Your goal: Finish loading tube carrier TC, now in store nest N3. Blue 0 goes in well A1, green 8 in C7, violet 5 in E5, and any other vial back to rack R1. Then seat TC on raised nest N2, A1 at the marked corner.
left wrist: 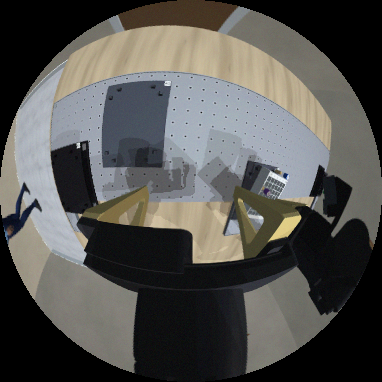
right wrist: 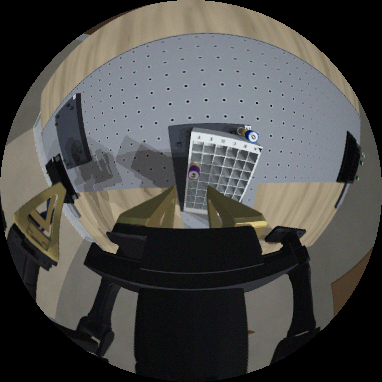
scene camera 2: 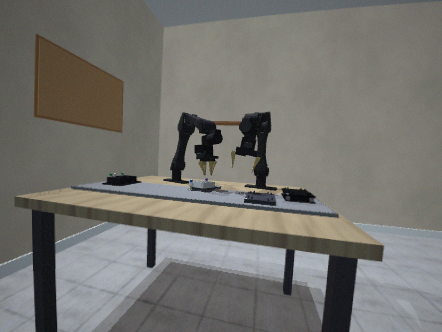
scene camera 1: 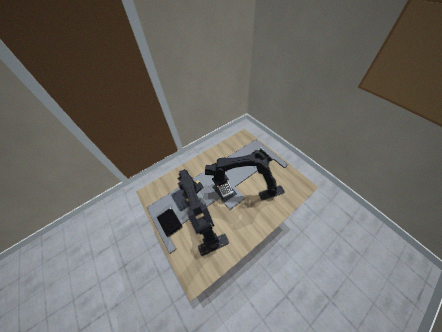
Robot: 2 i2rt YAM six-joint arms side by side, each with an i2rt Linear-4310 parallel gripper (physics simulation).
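Seen in the pictures: left gripper, fingertip midpoint: (left wrist: 190,190) (right wrist: 58,186) (scene camera 2: 242,170); right gripper, fingertip midpoint: (right wrist: 190,190) (scene camera 2: 207,175) (scene camera 1: 219,186); left arm's base, link origin: (scene camera 2: 260,187) (scene camera 1: 213,244); right arm's base, link origin: (right wrist: 287,234) (scene camera 2: 176,181) (scene camera 1: 271,192).
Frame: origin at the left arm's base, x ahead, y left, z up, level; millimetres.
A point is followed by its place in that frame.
Carrier TC (scene camera 1: 226,188) @(z 42, x 324, y -246 mm) (scene camera 2: 202,185) @(z 42, x 397, y -198 mm) (right wrist: 220,140) @(z 57, x 392, y -226 mm), a white gridded box, sits on a dark nest plate (right wrist: 177,137) @(z 17, x 380, y -172 mm). The blue vial (right wrist: 251,135) @(z 65, x 407, y -257 mm) (left wrist: 286,175) @(z 64, x 408, y -254 mm) leans at the carrier's A corner, beside the nest's label; its lower end is partly hidden. The violet vial (right wrist: 194,172) @(z 73, x 355, y -202 mm) (left wrist: 266,191) @(z 71, x 353, y -196 mm) stands in a well near the F and E columns; I cannot tell which. Green-capped vials (right wrist: 362,161) stand in the black rack (right wrist: 347,162) @(z 31, x 473, y -624 mm) (scene camera 2: 121,180) @(z 38, x 535, y -612 mm). My right gripper (right wrist: 190,190) @(z 87, x 341, y -201 mm) (scene camera 2: 208,173) @(z 87, x 341, y -201 mm) is partly open and empty above the carrier. My left gripper (left wrist: 190,190) @(z 129, x 343, y -16 mm) (scene camera 2: 244,167) @(z 129, x 343, y -16 mm) is wide open and empty.
A slate plate with short posts (left wrist: 135,115) @(z 28, x 412, y 87 mm) (scene camera 2: 260,199) @(z 28, x 462, y 107 mm) and a black raised unit (left wrist: 72,175) @(z 44, x 282, y 210 mm) (scene camera 2: 298,194) @(z 43, x 330, y 240 mm) lie on the left arm's side of the perforated grey board (left wrist: 200,105) @(z 13, x 463, y -17 mm); I cannot read which is N2. A person (left wrist: 22,215) shows at the left wrist view's left edge.
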